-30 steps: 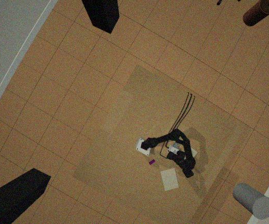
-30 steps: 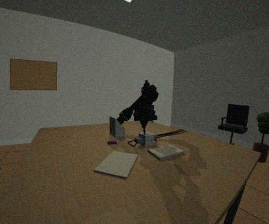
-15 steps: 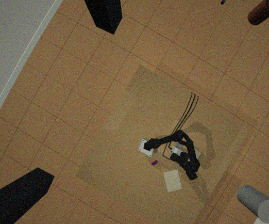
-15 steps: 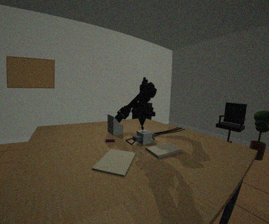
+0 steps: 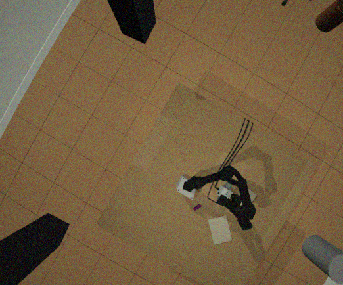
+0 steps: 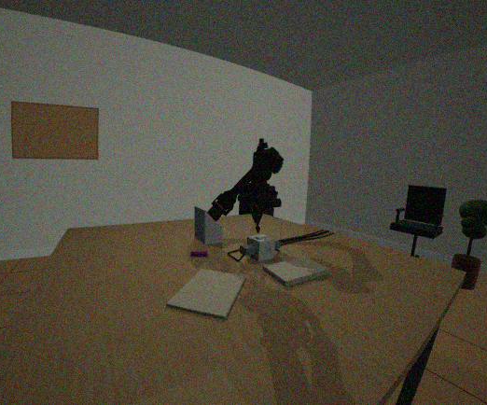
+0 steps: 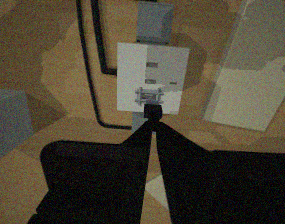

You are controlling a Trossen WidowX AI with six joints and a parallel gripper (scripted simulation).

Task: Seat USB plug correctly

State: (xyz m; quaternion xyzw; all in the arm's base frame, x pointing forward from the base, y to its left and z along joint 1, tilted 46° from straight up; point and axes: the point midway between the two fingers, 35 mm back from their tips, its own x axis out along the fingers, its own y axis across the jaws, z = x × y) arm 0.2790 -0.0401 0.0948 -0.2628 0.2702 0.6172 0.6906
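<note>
The dark USB plug lies 20 mm below my gripper tip. Round my gripper tip: purple object (170 mm to the right, 130 mm below, 130 mm behind).
</note>
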